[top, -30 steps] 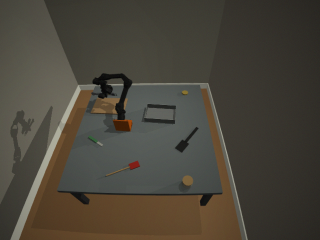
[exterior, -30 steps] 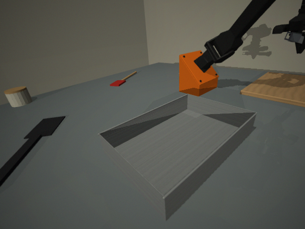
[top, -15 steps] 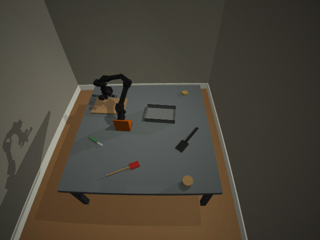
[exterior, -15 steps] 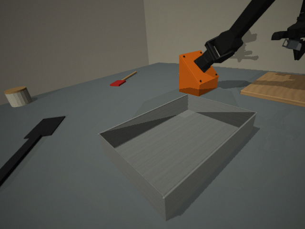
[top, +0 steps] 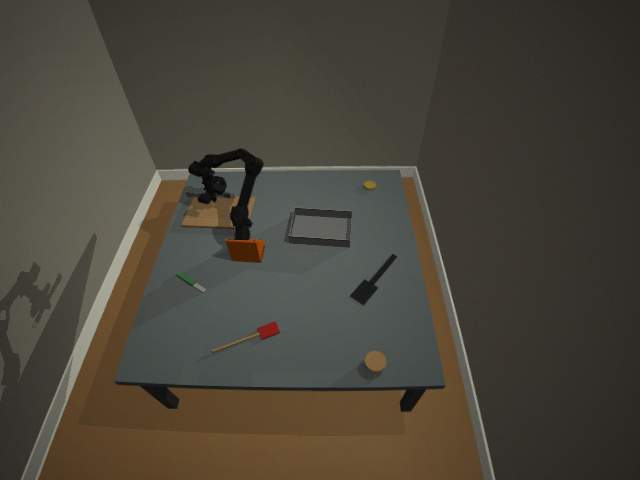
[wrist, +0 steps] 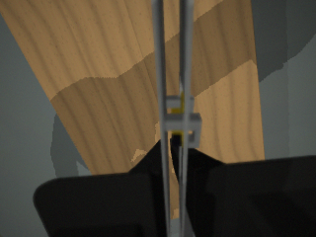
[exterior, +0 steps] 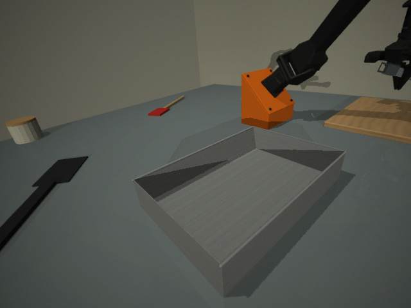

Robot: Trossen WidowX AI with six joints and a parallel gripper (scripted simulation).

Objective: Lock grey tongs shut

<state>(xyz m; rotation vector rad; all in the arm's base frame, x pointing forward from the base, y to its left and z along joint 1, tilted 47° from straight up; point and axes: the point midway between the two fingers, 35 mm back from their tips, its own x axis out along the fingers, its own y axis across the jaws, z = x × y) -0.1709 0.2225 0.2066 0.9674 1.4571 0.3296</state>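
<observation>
The wooden board is 8 cm below my gripper tip and 1 cm ahead of it. The rest, counted from my gripper tip: white tool: 47 cm to the right, 8 cm below, 6 cm behind; then roasting tin: 55 cm ahead, 18 cm to the right, 6 cm below; then red spatula: 75 cm to the right, 23 cm ahead, 8 cm below.
</observation>
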